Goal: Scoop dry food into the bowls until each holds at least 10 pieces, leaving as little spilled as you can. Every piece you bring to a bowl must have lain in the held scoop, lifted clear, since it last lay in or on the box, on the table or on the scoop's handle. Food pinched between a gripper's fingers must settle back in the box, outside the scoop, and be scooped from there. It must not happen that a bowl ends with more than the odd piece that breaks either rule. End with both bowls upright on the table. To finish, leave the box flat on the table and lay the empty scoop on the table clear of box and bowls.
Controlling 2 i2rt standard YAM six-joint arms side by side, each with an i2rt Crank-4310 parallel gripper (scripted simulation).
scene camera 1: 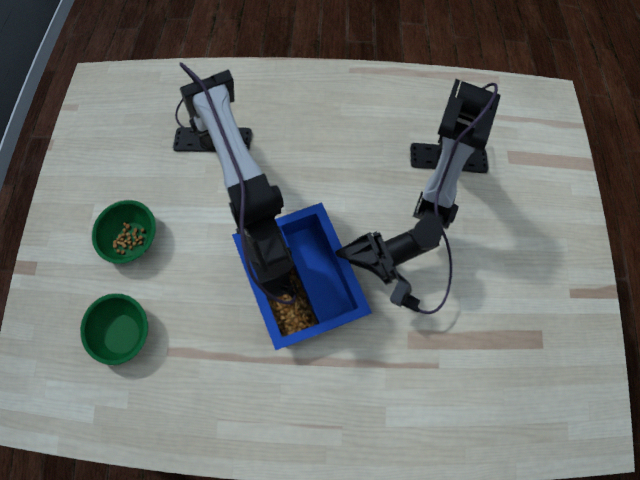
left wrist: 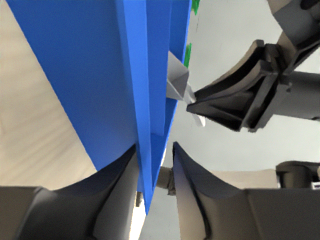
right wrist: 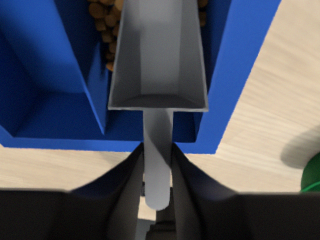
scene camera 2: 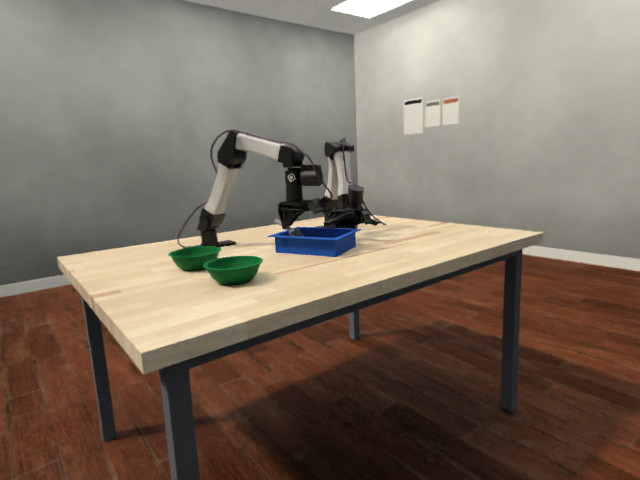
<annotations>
blue box: scene camera 1; left wrist; right wrist 52,111; scene camera 2 331,242
same spot on blue box: (left wrist: pixel 109 72) = (scene camera 1: pixel 346 285)
</annotations>
